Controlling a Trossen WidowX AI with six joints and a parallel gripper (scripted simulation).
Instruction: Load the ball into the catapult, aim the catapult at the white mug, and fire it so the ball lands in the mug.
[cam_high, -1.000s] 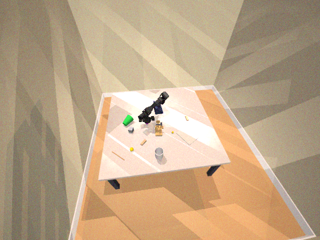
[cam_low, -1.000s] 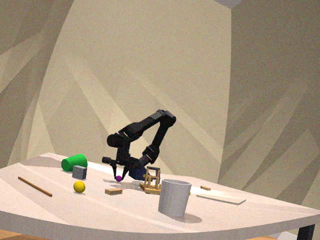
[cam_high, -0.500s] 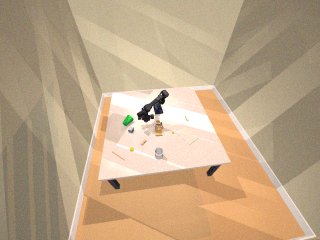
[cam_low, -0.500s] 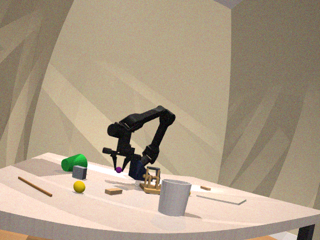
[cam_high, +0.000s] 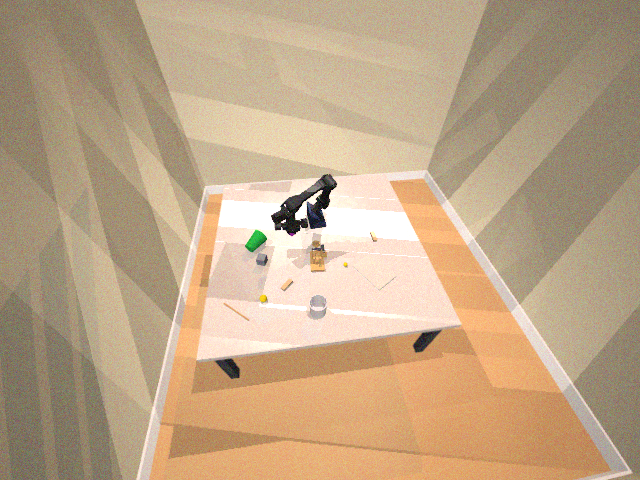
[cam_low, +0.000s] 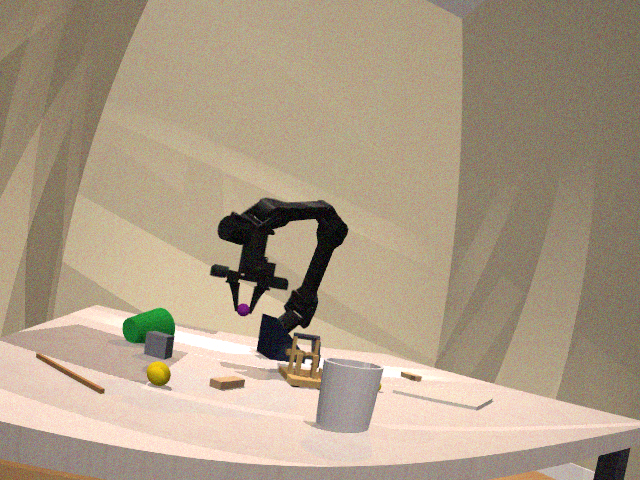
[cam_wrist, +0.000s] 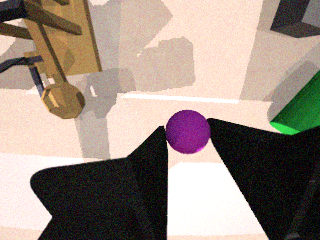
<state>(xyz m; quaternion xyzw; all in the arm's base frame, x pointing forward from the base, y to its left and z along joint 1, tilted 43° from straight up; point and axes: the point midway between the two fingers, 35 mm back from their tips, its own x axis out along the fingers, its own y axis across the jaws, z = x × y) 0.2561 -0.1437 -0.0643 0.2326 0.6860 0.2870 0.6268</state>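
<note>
Now: gripper tip 16 cm to the right of the wooden catapult, 8 cm short of it and 8 cm above it. The rest, counted from my gripper tip: grey cube: 19 cm to the right, 10 cm below, 9 cm ahead; purple ball: 1 cm above; small yellow ball: 30 cm to the left, 16 cm ahead, 12 cm below.
</note>
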